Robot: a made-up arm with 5 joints.
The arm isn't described. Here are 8 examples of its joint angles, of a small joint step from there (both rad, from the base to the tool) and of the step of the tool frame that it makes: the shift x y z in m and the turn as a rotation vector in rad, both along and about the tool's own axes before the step.
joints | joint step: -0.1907 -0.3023 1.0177 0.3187 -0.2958 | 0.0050 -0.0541 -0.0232 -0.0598 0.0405
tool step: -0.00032 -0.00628 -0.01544 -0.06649 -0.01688 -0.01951
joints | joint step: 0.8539 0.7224 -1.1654 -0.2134 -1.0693 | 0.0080 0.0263 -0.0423 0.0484 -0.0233
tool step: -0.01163 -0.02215 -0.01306 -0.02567 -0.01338 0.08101
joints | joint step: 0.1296 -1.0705 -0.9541 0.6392 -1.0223 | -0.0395 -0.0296 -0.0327 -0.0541 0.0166
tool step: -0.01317 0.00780 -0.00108 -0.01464 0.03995 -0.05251
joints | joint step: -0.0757 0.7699 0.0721 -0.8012 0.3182 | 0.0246 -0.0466 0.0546 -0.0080 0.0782
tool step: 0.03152 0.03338 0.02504 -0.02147 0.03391 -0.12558
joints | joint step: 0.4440 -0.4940 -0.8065 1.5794 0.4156 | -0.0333 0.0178 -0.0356 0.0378 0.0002
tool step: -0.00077 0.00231 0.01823 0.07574 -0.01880 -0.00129
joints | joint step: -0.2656 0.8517 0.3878 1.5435 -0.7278 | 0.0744 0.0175 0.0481 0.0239 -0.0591
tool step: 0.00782 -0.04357 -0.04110 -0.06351 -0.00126 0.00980
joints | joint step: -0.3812 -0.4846 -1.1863 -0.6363 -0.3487 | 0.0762 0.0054 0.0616 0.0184 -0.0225
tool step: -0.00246 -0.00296 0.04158 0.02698 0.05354 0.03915
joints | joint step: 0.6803 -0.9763 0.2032 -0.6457 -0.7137 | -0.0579 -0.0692 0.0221 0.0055 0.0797
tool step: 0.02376 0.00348 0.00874 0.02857 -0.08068 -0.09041
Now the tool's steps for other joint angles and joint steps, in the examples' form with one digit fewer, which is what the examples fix.
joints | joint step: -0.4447 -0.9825 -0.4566 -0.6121 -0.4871 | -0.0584 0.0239 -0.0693 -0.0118 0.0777
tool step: -0.0048 -0.0179 -0.0328 -0.0456 -0.0457 -0.0174
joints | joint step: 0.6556 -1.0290 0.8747 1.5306 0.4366 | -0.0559 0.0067 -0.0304 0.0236 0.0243
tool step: 0.0297 0.0127 -0.0020 0.0005 -0.0048 -0.0586
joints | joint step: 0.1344 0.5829 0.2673 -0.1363 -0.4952 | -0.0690 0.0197 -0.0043 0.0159 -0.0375
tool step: -0.0490 -0.0222 0.0114 0.0431 -0.0017 0.1146
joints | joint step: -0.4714 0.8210 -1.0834 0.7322 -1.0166 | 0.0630 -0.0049 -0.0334 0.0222 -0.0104
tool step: -0.0055 -0.0064 0.0065 0.0338 0.0196 -0.0100
